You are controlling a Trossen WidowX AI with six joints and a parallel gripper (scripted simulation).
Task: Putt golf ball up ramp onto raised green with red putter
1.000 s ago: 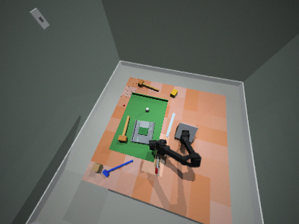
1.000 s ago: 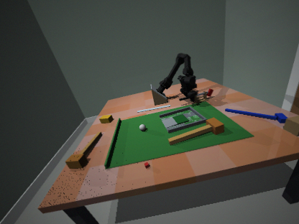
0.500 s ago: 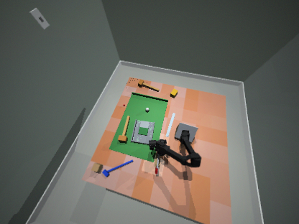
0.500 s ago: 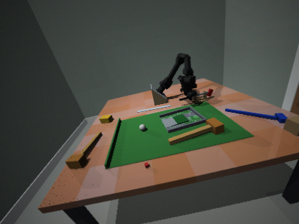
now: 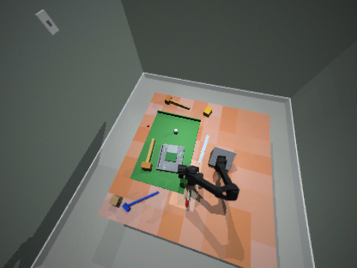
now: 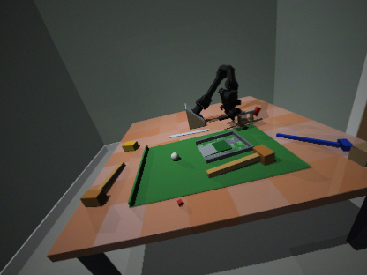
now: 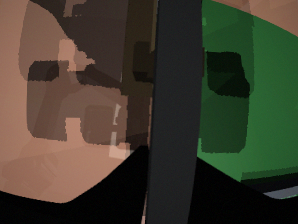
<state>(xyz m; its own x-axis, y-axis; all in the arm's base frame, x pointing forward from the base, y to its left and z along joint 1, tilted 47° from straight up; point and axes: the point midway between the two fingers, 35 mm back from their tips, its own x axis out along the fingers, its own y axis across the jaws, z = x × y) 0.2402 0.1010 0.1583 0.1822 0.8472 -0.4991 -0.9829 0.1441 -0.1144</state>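
Now: gripper tip 50 mm to the right of the red putter and 20 mm below it. Also, from my gripper tip: white golf ball (440 mm to the right, 190 mm ahead, 30 mm below); then green mat (280 mm to the right, 230 mm ahead, 50 mm below); then blue mallet (370 mm ahead, 210 mm to the left, 40 mm below).
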